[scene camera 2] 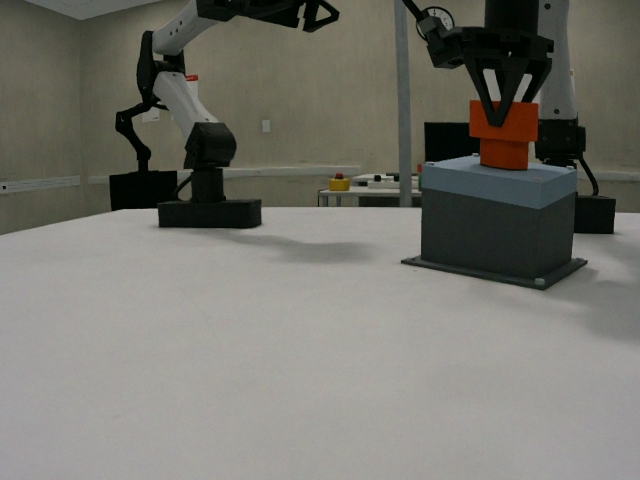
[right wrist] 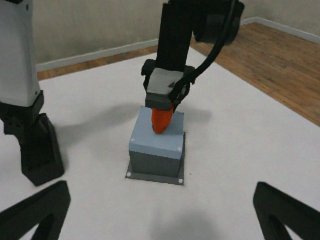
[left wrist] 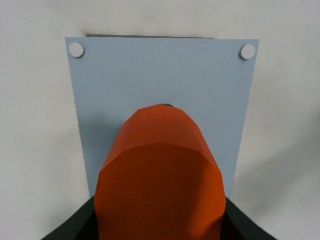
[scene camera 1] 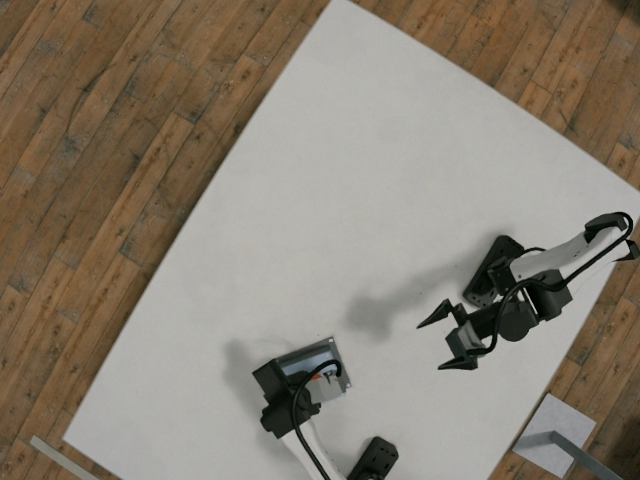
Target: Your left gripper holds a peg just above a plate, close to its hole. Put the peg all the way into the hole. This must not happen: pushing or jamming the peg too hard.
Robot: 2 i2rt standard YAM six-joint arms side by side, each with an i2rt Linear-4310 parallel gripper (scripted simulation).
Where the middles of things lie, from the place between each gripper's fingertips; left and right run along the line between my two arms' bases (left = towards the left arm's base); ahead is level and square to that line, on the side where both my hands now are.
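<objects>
Light blue plate (scene camera 2: pixel 465 175): 7 cm below my left hand (scene camera 2: pixel 504 125) and 1 cm behind it. Orange peg (scene camera 2: pixel 507 146): 2 cm below my left hand. Dark grey box (scene camera 2: pixel 465 235): 11 cm below my left hand, 1 cm behind it. Going by their middles, of the things named here the orange peg is the nearest to my left hand.
Counted from my right hand (scene camera 1: pixel 427 348), the orange peg is 20 cm below, 24 cm to the left and 14 cm ahead; the light blue plate is 25 cm below, 24 cm to the left and 13 cm ahead; the dark grey box is 29 cm below, 24 cm to the left and 13 cm ahead. By its middle, the dark grey box is nearer to my left hand than to my right hand.
</objects>
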